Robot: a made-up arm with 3 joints. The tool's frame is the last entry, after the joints. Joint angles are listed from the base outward.
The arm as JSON. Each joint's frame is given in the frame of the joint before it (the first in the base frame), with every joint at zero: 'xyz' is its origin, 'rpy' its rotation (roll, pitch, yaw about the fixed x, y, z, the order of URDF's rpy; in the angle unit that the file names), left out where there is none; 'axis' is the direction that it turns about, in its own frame. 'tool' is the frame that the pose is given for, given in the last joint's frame.
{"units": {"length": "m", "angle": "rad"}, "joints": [
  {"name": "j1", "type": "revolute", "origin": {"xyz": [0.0, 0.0, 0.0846]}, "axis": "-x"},
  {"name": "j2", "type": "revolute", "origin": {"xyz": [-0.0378, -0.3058, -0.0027]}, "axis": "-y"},
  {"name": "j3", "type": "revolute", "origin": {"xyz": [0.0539, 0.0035, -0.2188]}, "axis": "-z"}
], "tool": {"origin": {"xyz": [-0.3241, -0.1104, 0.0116]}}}
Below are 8 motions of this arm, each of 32 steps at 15 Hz.
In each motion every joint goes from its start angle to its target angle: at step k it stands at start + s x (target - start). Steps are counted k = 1, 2, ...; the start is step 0. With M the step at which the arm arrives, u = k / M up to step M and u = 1 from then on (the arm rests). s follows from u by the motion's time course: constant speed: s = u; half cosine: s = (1 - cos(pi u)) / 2; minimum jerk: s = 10 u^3 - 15 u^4 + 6 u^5.
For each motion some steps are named. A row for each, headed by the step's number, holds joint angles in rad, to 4 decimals.
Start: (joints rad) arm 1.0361 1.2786 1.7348
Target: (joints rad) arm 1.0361 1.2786 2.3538
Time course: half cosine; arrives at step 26
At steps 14, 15, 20, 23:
14: 1.0361 1.2786 2.0816
15: 1.0361 1.2786 2.1184
20: 1.0361 1.2786 2.2760
23: 1.0361 1.2786 2.3337

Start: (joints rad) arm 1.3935 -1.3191 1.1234
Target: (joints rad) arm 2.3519 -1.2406 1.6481
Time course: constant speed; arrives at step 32
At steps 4, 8, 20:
4: 1.5133 -1.3093 1.1890
8: 1.6331 -1.2995 1.2546
20: 1.9925 -1.2700 1.4513

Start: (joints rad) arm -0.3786 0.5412 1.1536
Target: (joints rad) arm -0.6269 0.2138 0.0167
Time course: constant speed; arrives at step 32
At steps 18, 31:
18: -0.5183 0.3570 0.5141
31: -0.6191 0.2240 0.0522

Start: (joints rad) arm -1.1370 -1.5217 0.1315
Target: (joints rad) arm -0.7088 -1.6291 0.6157
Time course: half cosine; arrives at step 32
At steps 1, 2, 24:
1: -1.1360 -1.5220 0.1327
2: -1.1329 -1.5227 0.1362
24: -0.7715 -1.6134 0.5448

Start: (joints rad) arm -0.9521 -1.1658 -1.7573
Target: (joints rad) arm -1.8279 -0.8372 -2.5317
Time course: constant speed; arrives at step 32
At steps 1, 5, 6, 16, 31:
1: -0.9795 -1.1555 -1.7815
5: -1.0889 -1.1145 -1.8783
6: -1.1163 -1.1042 -1.9025
16: -1.3900 -1.0015 -2.1445
31: -1.8005 -0.8475 -2.5075

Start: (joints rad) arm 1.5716 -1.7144 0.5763
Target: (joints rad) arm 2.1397 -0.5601 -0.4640
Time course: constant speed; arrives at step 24
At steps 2, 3, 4, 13, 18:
2: 1.6189 -1.6182 0.4896
3: 1.6426 -1.5701 0.4463
4: 1.6663 -1.5220 0.4029
13: 1.8793 -1.0892 0.0128
18: 1.9977 -0.8487 -0.2039

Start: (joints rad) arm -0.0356 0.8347 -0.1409
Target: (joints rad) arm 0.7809 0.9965 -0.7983
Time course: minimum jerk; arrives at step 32
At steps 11, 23, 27, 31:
11: 0.1486 0.8712 -0.2892
23: 0.6673 0.9740 -0.7068
27: 0.7566 0.9917 -0.7787
31: 0.7807 0.9965 -0.7981

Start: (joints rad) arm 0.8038 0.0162 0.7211
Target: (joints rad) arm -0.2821 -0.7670 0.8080
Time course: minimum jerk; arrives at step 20
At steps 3, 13, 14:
3: 0.7749 -0.0046 0.7234
13: -0.0267 -0.5828 0.7876
14: -0.1050 -0.6393 0.7938

